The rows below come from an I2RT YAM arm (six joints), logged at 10 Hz.
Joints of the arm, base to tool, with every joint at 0 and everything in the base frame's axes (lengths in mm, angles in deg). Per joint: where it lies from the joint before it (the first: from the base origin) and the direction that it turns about. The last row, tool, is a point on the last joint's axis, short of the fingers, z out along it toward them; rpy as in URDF.
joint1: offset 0 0 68 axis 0 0 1
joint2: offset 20 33.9 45.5 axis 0 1 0
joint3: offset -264 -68.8 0 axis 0 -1 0
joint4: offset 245 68.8 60 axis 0 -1 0
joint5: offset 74 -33.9 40.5 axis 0 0 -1
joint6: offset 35.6 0 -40.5 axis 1 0 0
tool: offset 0 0 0 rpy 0 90 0
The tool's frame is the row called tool.
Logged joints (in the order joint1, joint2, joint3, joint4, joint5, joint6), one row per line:
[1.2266, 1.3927, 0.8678, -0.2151, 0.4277, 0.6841]
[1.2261, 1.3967, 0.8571, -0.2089, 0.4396, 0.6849]
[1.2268, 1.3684, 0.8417, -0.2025, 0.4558, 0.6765]
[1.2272, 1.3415, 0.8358, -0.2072, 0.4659, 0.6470]
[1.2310, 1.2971, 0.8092, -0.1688, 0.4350, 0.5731]
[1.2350, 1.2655, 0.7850, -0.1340, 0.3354, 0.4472]
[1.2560, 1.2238, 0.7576, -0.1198, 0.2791, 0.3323]
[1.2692, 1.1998, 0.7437, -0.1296, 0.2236, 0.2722]
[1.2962, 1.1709, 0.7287, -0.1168, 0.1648, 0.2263]
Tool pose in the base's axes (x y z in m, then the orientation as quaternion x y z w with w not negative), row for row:
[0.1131, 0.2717, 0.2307, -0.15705, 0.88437, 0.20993, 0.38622]
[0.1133, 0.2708, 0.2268, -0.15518, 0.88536, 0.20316, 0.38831]
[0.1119, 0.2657, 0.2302, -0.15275, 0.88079, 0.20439, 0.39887]
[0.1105, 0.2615, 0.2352, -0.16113, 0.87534, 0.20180, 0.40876]
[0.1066, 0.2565, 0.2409, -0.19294, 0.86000, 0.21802, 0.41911]
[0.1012, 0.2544, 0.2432, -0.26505, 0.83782, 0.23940, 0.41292]
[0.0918, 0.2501, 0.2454, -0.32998, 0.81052, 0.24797, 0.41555]
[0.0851, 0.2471, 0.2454, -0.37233, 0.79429, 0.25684, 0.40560]
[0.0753, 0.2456, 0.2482, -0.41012, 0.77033, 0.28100, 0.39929]
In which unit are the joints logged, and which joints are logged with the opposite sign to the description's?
The joints are logged in radians. Opposite sign: none.
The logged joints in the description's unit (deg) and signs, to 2 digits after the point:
[70.28, 79.80, 49.72, -12.32, 24.51, 39.20]
[70.25, 80.03, 49.11, -11.97, 25.19, 39.24]
[70.29, 78.40, 48.23, -11.60, 26.12, 38.76]
[70.31, 76.86, 47.89, -11.87, 26.69, 37.07]
[70.53, 74.32, 46.36, -9.67, 24.92, 32.84]
[70.76, 72.51, 44.98, -7.68, 19.22, 25.62]
[71.96, 70.12, 43.41, -6.86, 15.99, 19.04]
[72.72, 68.74, 42.61, -7.43, 12.81, 15.60]
[74.27, 67.09, 41.75, -6.69, 9.44, 12.97]

